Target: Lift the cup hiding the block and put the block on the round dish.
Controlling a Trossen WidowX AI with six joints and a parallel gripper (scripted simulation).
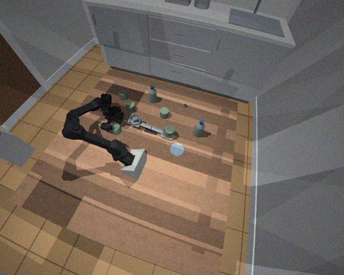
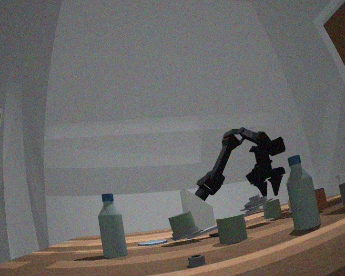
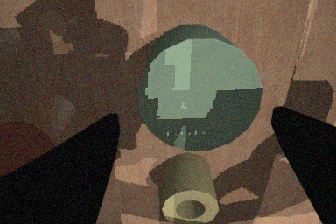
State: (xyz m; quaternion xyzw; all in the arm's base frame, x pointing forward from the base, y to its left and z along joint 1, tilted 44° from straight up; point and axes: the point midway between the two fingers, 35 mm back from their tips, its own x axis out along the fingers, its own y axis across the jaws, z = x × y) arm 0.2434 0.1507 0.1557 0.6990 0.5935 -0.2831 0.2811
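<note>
Right now the green cup is 20 mm to the left of my gripper tip and 40 mm below it. The rest, counted from my gripper tip: orange cup: 190 mm ahead, 80 mm to the left, 40 mm below; then pale blue round dish: 40 mm behind, 470 mm to the right, 80 mm below; then grey block: 80 mm ahead, 130 mm to the right, 10 mm above.
</note>
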